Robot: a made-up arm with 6 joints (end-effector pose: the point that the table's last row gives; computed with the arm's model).
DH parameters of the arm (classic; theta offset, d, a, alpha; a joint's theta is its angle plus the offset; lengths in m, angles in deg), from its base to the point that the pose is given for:
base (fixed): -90 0.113 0 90
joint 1: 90 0.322 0.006 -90
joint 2: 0 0.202 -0.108 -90
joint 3: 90 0.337 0.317 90
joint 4: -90 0.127 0.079 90
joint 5: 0 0.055 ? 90
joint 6: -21.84 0 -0.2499 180
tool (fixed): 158.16 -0.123 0 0
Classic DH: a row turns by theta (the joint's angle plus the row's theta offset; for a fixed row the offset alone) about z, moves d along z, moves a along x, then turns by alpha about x.
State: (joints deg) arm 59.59 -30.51 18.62 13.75 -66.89 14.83
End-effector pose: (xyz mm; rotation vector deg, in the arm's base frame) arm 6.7 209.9 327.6 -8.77 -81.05 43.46
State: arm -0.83 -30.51 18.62 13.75 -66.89 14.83
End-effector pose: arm 6.7 -83.0 401.5 37.89 -94.10 -3.30
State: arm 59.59 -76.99 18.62 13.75 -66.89 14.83
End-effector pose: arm -301.3 339.3 403.6 12.31 -108.04 77.58
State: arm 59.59 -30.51 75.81 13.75 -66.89 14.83
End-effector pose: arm 169.7 -42.4 211.1 47.28 -70.64 17.24
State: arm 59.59 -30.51 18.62 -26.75 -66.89 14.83
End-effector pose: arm 63.5 170.8 398.1 -21.54 -100.56 4.63
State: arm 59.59 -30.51 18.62 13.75 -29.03 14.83
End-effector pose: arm 113.1 156.4 230.0 -27.63 -49.52 29.84
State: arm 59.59 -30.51 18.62 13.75 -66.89 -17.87
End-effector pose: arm -32.8 245.5 197.4 -32.83 -79.15 70.05
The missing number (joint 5, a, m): 0.045
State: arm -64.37 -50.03 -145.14 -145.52 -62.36 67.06
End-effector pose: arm -115.5 152.0 625.5 43.93 84.71 25.76
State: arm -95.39 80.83 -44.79 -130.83 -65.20 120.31
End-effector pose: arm -264.9 172.8 197.5 -2.81 -45.23 -148.42
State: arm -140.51 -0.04 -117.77 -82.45 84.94 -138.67
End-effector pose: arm 122.6 -312.9 656.0 103.06 -41.47 40.46
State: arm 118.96 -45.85 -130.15 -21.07 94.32 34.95
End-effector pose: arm -311.5 9.9 -246.9 43.36 143.38 74.47
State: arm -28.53 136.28 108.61 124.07 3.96 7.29
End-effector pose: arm -715.3 191.3 398.1 105.86 13.11 -22.72
